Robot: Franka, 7 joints.
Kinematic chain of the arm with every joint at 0, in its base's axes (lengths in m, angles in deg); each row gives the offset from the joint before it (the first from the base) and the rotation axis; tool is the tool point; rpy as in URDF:
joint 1: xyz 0 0 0.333 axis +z
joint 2: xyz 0 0 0 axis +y
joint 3: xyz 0 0 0.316 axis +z
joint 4: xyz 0.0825 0 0 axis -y
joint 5: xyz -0.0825 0 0.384 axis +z
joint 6: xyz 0 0 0 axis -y
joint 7: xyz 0.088 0 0 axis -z
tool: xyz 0 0 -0.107 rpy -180 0 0
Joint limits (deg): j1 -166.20..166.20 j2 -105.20..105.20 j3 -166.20..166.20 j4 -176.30..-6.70 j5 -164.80..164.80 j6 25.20..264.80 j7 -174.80..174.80
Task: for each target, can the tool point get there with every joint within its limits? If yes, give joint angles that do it. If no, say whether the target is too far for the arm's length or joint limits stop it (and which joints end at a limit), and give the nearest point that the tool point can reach.
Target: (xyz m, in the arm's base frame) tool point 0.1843 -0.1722 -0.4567
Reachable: no: joint limits stop it (at a limit: joint 2) | nearest point 0.1878 -0.1755 -0.3601 | short by 0.097 m
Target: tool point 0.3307 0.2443 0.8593
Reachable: yes | joints 134.29 -7.95 -70.93 -56.65 122.36 234.53 -131.79
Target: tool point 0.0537 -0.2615 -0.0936
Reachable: yes | joints -54.31 81.36 2.42 -115.06 111.87 226.06 136.76
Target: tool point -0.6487 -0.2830 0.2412
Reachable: yes | joints -29.76 -80.61 -103.10 -100.39 15.95 185.11 39.29
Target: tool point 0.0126 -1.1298 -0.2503
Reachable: no: too far | nearest point 0.0085 -0.7623 -0.0605 | short by 0.414 m
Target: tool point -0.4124 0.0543 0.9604
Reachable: yes | joints 71.67 -36.93 59.08 -63.18 -41.01 99.37 122.59
